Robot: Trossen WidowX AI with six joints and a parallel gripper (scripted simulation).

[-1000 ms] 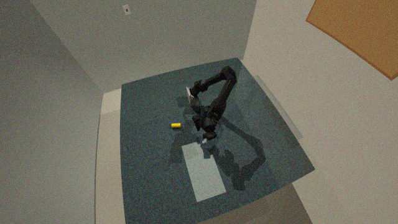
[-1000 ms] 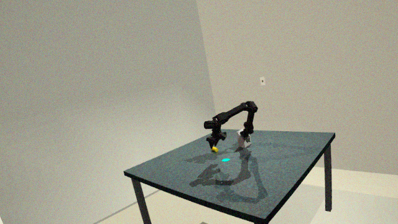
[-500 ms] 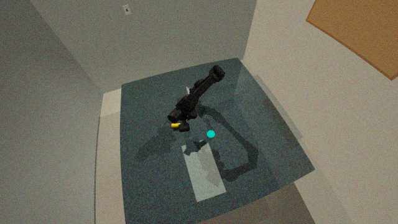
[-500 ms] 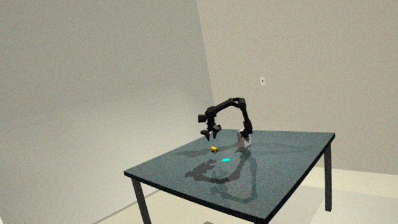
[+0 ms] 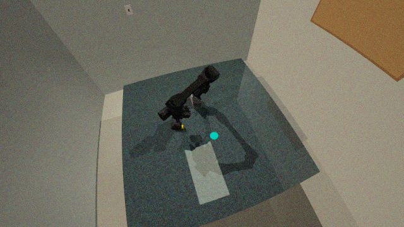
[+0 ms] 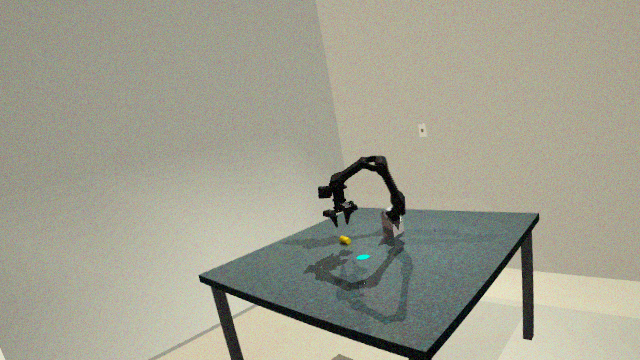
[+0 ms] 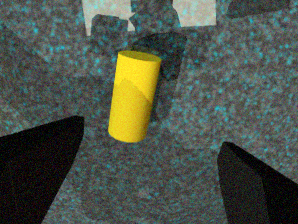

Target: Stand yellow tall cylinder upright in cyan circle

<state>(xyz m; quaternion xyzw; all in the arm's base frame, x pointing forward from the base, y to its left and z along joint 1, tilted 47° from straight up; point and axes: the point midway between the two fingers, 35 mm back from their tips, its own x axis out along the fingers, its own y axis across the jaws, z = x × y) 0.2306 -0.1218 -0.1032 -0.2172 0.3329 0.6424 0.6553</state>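
Right now my gripper tip is 2 cm past the yellow tall cylinder, 1 cm to the left of it and 9 cm above it. From my gripper tip the other things lie so: cyan circle (10 cm ahead, 23 cm to the left, 10 cm below).
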